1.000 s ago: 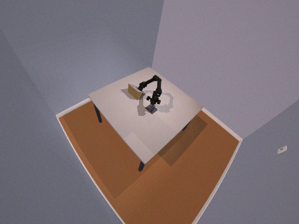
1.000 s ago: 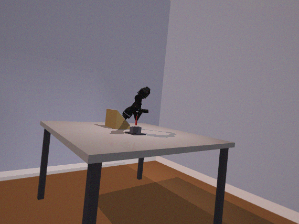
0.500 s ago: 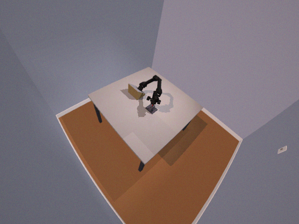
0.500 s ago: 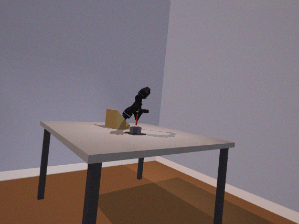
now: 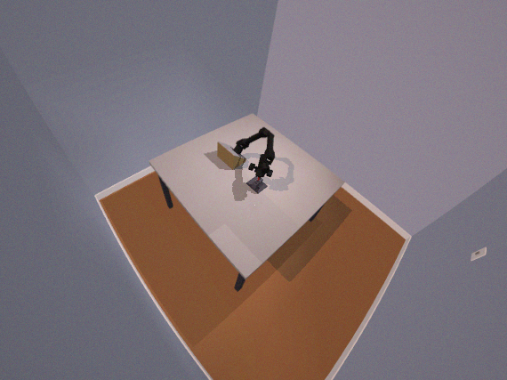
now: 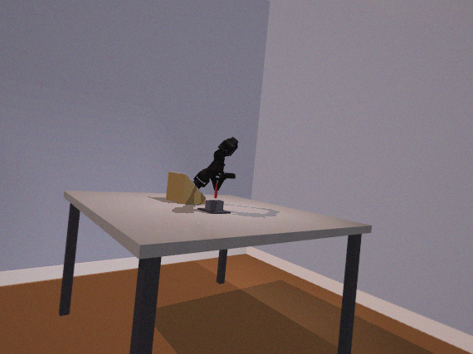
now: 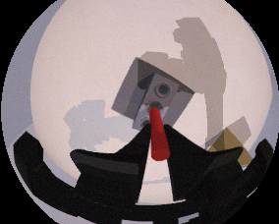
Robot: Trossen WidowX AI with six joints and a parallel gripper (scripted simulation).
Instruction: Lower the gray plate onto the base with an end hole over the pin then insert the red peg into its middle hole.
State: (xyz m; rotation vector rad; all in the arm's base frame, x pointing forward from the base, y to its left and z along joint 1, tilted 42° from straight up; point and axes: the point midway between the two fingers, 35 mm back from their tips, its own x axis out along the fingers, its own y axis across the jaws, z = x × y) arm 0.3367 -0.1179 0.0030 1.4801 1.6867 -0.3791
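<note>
Right now the gray plate is 70 mm below my gripper tip. The rest, counted from my gripper tip: dark base 20 mm to the left, 100 mm below; then red peg right at my gripper tip.
</note>
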